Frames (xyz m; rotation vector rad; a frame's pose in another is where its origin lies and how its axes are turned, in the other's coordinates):
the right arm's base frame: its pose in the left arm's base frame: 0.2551 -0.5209 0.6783 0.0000 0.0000 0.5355
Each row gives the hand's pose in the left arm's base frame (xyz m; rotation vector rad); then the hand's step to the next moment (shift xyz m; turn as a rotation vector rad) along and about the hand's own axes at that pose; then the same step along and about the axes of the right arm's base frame.
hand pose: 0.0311 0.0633 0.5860 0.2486 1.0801 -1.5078
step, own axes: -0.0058 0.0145 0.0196 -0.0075 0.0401 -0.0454
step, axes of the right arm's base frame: 0.0148 -0.0186 0.0078 0.0379 0.0282 -0.0387
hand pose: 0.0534 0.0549 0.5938 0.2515 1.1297 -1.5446
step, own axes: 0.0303 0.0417 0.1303 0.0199 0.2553 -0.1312
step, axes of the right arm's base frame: 0.0098 -0.1376 0.0248 0.1941 0.0182 -0.2116
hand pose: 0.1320 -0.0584 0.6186 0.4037 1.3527 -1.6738
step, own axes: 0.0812 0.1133 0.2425 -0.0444 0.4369 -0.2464
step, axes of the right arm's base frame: -0.0280 -0.2749 -0.0432 0.3901 0.0599 -0.3127
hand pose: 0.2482 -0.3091 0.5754 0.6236 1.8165 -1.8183
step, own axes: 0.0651 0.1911 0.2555 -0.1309 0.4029 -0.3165
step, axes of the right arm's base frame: -0.0649 -0.2586 -0.1869 0.4645 0.0993 -0.2324
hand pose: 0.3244 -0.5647 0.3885 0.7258 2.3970 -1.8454
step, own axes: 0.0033 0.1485 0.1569 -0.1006 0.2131 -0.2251
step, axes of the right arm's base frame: -0.0474 -0.1062 -0.1821 0.3039 0.0673 -0.0964
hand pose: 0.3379 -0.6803 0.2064 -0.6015 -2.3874 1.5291
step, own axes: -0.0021 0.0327 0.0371 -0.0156 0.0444 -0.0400
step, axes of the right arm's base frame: -0.0154 -0.0129 -0.0453 0.0552 0.0153 -0.0231
